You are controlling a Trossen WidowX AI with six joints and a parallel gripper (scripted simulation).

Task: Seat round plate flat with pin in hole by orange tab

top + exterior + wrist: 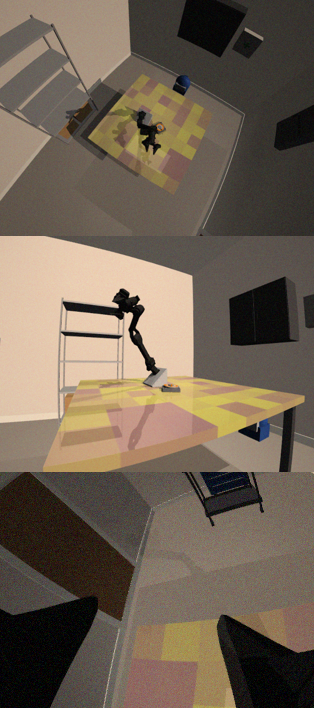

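Right now the round plate is 90 mm behind my gripper tip, 430 mm to the left of it and 470 mm below it. Also, from my gripper tip: grey square base: 110 mm behind, 440 mm to the left, 480 mm below.
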